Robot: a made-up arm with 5 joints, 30 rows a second.
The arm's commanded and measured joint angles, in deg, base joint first. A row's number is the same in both.
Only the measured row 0 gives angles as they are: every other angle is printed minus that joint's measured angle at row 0.
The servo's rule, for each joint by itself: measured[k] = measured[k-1] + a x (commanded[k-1-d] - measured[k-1]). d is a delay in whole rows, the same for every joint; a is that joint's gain. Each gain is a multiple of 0.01, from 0.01 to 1. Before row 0 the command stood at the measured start. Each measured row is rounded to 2 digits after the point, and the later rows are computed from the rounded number. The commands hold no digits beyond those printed.
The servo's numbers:
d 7
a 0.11 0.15 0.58 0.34 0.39
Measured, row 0:
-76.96, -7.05, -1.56, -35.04, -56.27
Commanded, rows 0 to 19:
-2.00, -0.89, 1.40, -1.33, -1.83
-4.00, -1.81, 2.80, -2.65, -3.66
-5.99, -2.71, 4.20, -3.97, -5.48
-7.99, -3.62, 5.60, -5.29, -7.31
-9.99, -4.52, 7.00, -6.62, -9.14
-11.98, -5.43, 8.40, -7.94, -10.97
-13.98, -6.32, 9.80, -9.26, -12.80
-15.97, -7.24, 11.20, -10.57, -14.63
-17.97, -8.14, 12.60, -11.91, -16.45
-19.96, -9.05, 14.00, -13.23, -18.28
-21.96, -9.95, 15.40, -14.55, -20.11
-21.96, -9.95, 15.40, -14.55, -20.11
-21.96, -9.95, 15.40, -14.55, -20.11
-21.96, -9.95, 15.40, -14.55, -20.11
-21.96, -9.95, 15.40, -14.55, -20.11
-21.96, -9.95, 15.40, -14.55, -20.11
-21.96, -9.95, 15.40, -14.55, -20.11
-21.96, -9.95, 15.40, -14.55, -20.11
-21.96, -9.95, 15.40, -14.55, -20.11
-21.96, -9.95, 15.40, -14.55, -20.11
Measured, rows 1 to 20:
0.00, 0.00, 0.00, 0.00, 0.00
0.00, 0.00, 0.00, 0.00, 0.00
0.00, 0.00, 0.00, 0.00, 0.00
0.00, 0.00, 0.00, 0.00, 0.00
0.00, 0.00, 0.00, 0.00, 0.00
0.00, 0.00, 0.00, 0.00, 0.00
0.00, 0.00, 0.00, 0.00, 0.00
-0.22, -0.13, 0.81, -0.45, -0.71
-0.64, -0.38, 1.96, -1.20, -1.86
-1.23, -0.73, 3.26, -2.14, -3.27
-1.97, -1.16, 4.62, -3.21, -4.85
-2.85, -1.66, 6.00, -4.37, -6.52
-3.85, -2.23, 7.39, -5.58, -8.26
-4.96, -2.84, 8.79, -6.83, -10.03
-6.17, -3.50, 10.19, -8.10, -11.82
-7.47, -4.20, 11.59, -9.40, -13.63
-8.84, -4.93, 12.99, -10.70, -15.44
-10.28, -5.68, 14.39, -12.01, -17.26
-11.56, -6.32, 14.98, -12.87, -18.37
-12.70, -6.86, 15.22, -13.44, -19.05

